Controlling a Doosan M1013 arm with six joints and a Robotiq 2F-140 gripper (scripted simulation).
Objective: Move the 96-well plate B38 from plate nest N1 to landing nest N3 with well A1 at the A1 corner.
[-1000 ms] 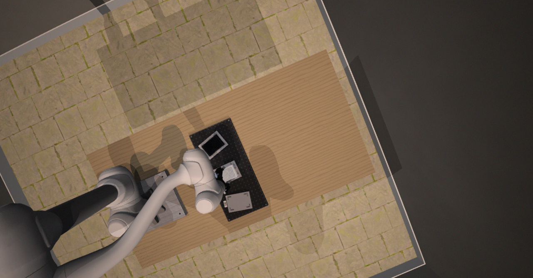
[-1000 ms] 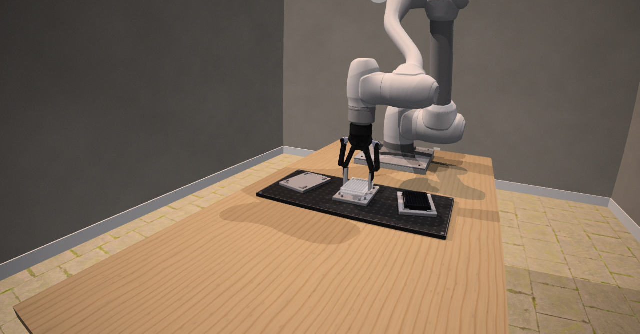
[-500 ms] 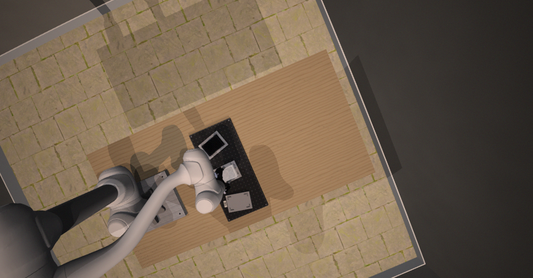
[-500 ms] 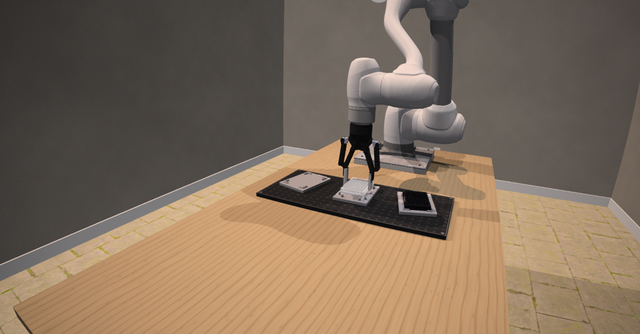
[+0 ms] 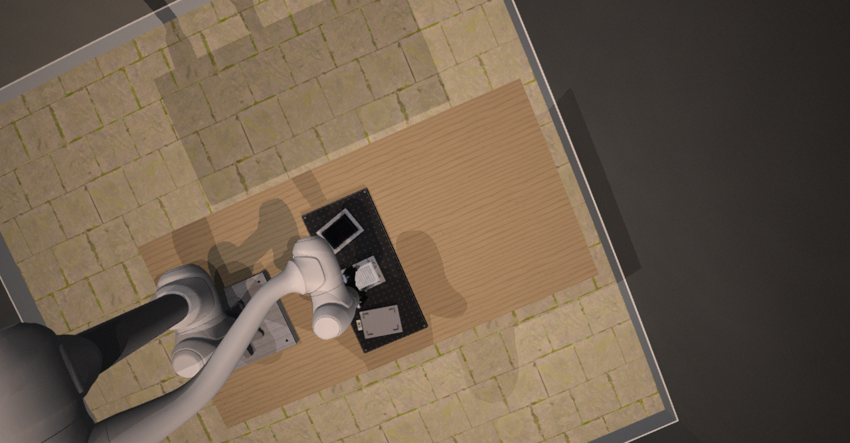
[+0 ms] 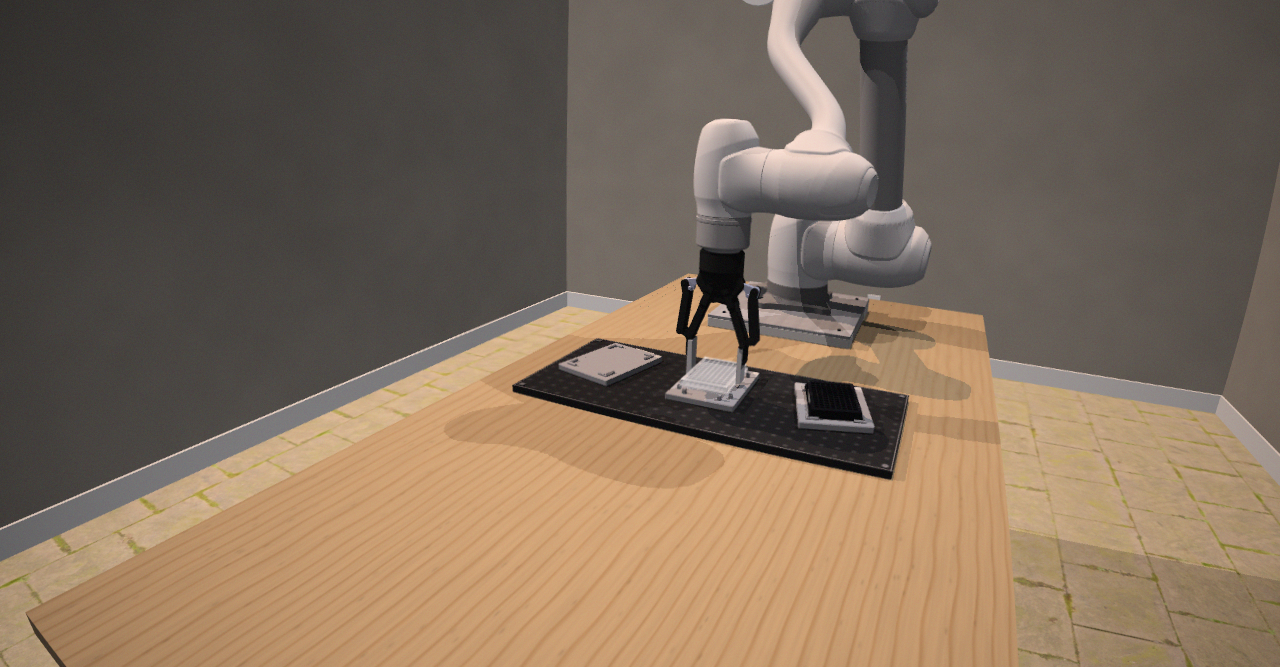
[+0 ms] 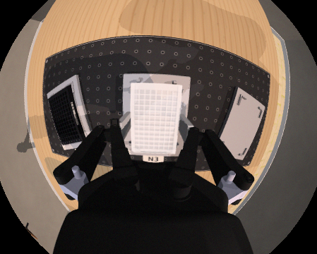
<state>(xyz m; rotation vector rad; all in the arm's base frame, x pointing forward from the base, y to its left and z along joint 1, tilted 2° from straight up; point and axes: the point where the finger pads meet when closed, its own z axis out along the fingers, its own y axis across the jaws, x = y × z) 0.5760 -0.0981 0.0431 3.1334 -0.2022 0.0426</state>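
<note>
Right now my hand is 40 mm above the landing nest N3. The rest, counted from my hand: white 96-well plate B38 (20 mm below); then black 96-well plate B83 (30 mm ahead, 210 mm to the left, 30 mm below); then plate nest N1 (40 mm behind, 210 mm to the right, 40 mm below).
</note>
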